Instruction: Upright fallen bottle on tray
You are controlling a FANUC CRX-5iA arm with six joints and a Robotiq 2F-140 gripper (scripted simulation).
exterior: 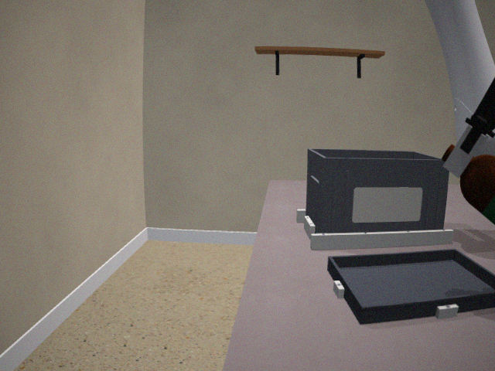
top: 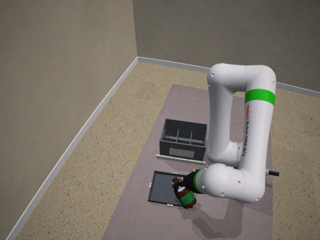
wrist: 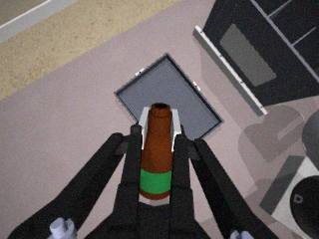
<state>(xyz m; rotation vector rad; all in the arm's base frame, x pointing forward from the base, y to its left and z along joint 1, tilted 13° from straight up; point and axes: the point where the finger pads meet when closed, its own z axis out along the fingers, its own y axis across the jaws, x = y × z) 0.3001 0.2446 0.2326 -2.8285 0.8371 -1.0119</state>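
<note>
My gripper is now 30 mm past the bottle, 20 mm to the right of it and 40 mm above it. The rest, counted from my hand: tray (40 mm ahead, 50 mm to the right, 210 mm below); then crate (80 mm ahead, 340 mm to the right, 130 mm below).
</note>
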